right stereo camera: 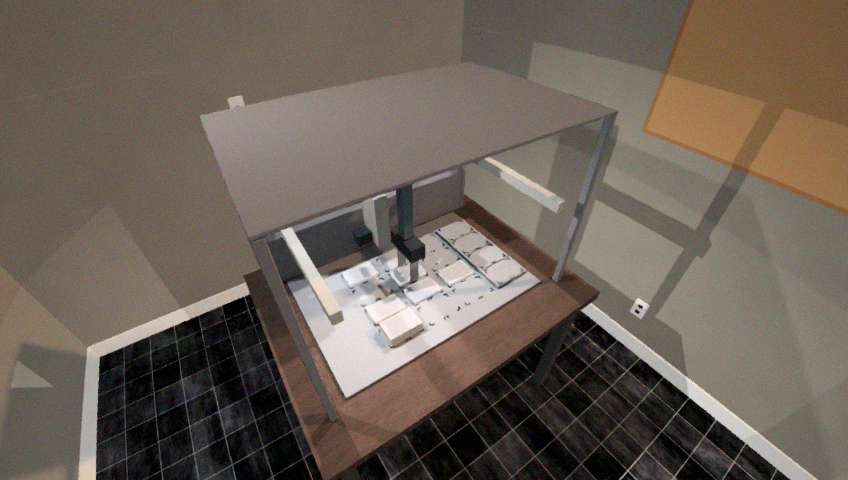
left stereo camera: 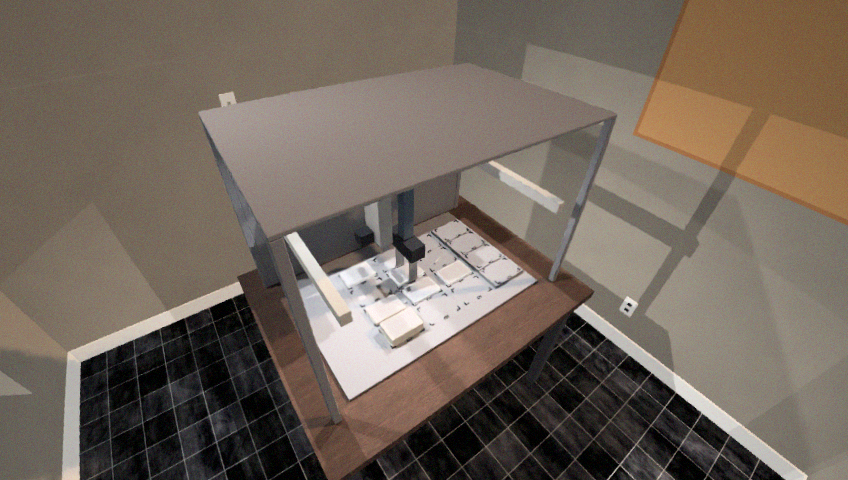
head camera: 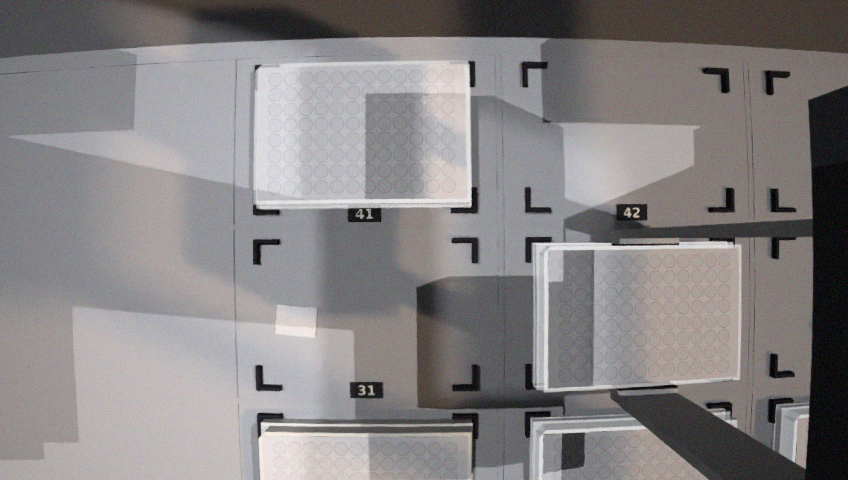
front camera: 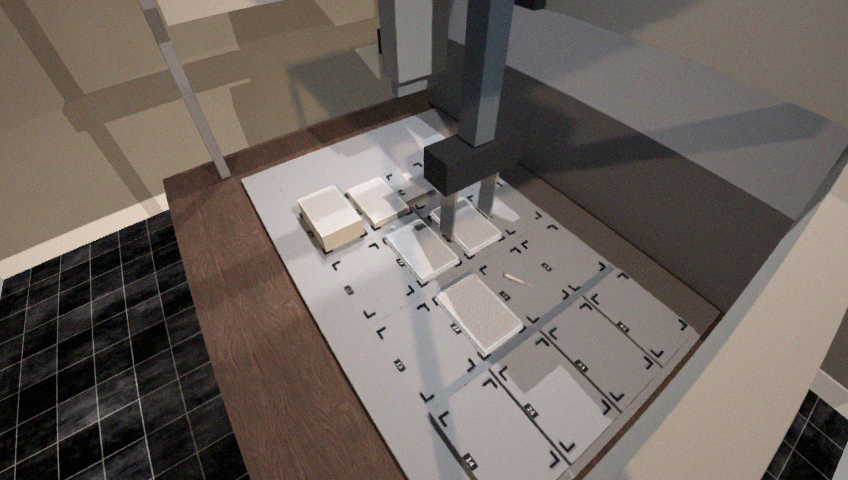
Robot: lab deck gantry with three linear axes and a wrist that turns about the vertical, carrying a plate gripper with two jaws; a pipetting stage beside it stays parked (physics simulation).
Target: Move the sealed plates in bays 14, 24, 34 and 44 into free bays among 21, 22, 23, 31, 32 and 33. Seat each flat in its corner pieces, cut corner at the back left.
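Observation:
A small flat piece (head camera: 290,320) is visible, as is the gripper (head camera: 640,314). The gripper also appears at (front camera: 465,224), (left stereo camera: 406,273) and (right stereo camera: 408,273).

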